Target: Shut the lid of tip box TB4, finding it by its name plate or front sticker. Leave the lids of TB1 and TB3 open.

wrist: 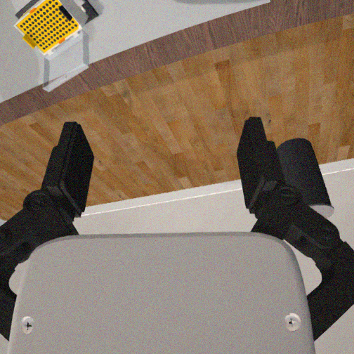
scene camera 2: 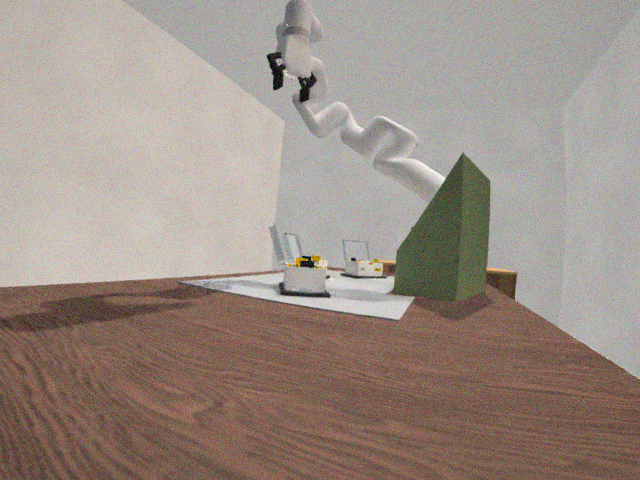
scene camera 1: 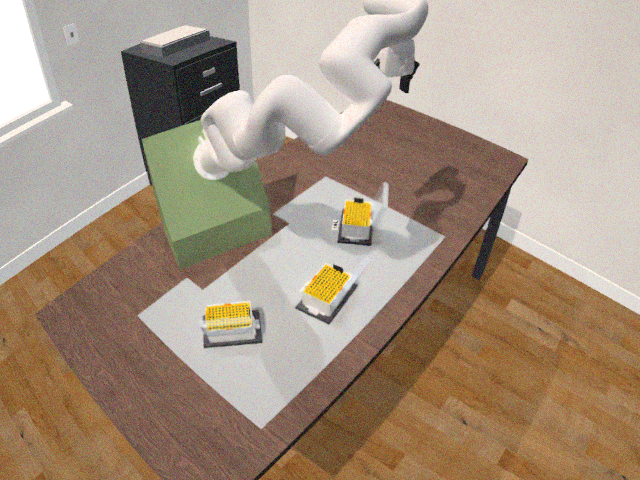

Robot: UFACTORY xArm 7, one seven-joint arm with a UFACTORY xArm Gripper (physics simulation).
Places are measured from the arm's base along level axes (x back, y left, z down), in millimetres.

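Pixels of known places: gripper, fingertip midpoint: (scene camera 2: 291,94) (scene camera 1: 390,93); arm's base, origin of the base link: (scene camera 2: 451,201).
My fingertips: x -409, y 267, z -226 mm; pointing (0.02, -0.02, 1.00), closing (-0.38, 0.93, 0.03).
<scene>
Ahead of a thing's pixels: the offset from my fingertips to its top centre. "*": to the spot under its first point. Level surfaces: height alone.
The TB4 box @(dx -28, dy -297, dz +418 mm) (scene camera 1: 326,289) (wrist: 48,26), with a yellow tip rack, is the middle of three on the mat; its plate is not legible. Its clear lid @(dx -94, dy -291, dz +339 mm) (scene camera 1: 360,268) (scene camera 2: 293,245) (wrist: 67,65) stands open towards the table's long edge. The far box @(dx +81, dy -15, dz +427 mm) (scene camera 1: 356,222) (scene camera 2: 305,279) has its lid @(dx +13, dy +24, dz +339 mm) (scene camera 1: 384,197) (scene camera 2: 277,243) open; a small plate lies beside it. The third box (scene camera 1: 230,325) (scene camera 2: 363,268) has its lid @(* dx +51, dy -597, dz +390 mm) (scene camera 2: 356,250) open. Which of these is TB1 or TB3 is not clear. My gripper (scene camera 1: 392,78) (scene camera 2: 291,94) (wrist: 163,136) is open and empty, high above the table's far end.
The pale mat @(dz +493 mm) (scene camera 1: 258,382) (scene camera 2: 382,308) lies under the boxes on the brown table @(dz +496 mm) (scene camera 1: 103,356) (scene camera 2: 310,392). A green block (scene camera 1: 206,206) (scene camera 2: 444,248) stands under the arm's base. A black cabinet (scene camera 1: 155,98) stands behind it. The wrist view shows floor beyond the table edge.
</scene>
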